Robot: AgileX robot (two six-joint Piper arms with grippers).
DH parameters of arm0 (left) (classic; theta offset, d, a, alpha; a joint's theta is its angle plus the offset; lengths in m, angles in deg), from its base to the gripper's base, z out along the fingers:
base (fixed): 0 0 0 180
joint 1: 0 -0.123 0 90
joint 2: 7.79 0 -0.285 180
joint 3: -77.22 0 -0.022 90
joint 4: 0 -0.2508 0 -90
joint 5: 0 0 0.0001 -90
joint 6: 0 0.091 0 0
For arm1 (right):
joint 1: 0 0.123 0 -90
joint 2: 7.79 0 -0.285 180
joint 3: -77.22 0 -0.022 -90
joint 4: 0 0.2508 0 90
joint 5: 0 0 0.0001 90
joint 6: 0 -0.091 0 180
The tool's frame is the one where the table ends.
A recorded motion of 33 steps. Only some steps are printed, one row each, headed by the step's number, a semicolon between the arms.
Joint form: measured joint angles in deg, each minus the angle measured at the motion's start. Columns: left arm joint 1, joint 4, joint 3, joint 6, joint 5, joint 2; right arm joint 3, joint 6, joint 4, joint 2, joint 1, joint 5.
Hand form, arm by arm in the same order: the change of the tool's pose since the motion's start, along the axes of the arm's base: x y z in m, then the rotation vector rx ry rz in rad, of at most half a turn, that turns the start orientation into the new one. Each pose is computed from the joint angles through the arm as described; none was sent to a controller.
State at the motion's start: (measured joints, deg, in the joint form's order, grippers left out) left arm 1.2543 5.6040 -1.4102 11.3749 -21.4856 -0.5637; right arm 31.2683 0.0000 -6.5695 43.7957 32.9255 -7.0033
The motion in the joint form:
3: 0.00 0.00 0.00 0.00 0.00 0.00; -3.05 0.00 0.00 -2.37 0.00 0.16
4: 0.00 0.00 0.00 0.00 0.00 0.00; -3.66 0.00 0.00 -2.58 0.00 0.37
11: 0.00 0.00 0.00 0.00 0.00 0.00; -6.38 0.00 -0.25 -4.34 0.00 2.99
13: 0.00 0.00 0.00 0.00 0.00 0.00; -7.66 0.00 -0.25 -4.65 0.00 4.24
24: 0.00 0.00 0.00 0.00 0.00 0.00; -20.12 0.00 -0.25 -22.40 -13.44 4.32
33: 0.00 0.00 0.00 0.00 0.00 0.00; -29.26 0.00 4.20 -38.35 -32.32 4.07
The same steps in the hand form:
3: 0.0000 0.0000 0.0000 0.0000 0.0000 0.0000; -0.0079 -0.0051 -0.0113 -0.0049 0.0077 0.0003
4: 0.0000 0.0000 0.0000 0.0000 0.0000 0.0000; -0.0088 -0.0056 -0.0140 -0.0067 0.0105 0.0007
11: 0.0000 0.0000 0.0000 0.0000 0.0000 0.0000; -0.0142 -0.0086 -0.0216 0.0060 -0.0155 0.0067
13: 0.0000 0.0000 0.0000 0.0000 0.0000 0.0000; -0.0155 -0.0091 -0.0264 0.0089 -0.0192 0.0092
24: 0.0000 0.0000 0.0000 0.0000 0.0000 0.0000; -0.0492 -0.0567 -0.0641 0.0477 -0.1046 -0.2251
33: 0.0000 0.0000 0.0000 0.0000 0.0000 0.0000; -0.0734 -0.0868 -0.0976 0.1385 -0.2011 -0.5596

